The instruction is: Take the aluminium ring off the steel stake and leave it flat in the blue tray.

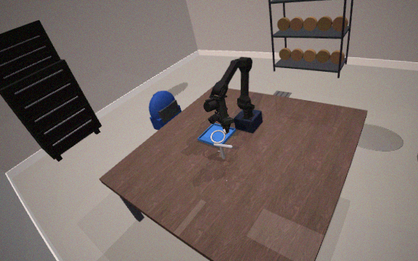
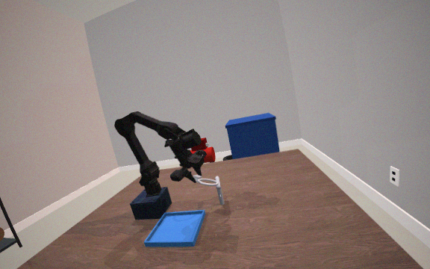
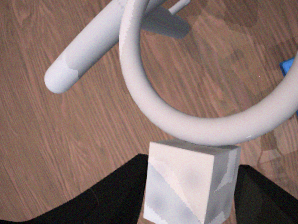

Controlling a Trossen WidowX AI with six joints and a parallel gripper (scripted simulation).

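The aluminium ring is 4 cm ahead of my gripper tip and 3 cm to the right of it. Round my gripper tip: blue tray: 10 cm behind, 15 cm to the right, 13 cm below.
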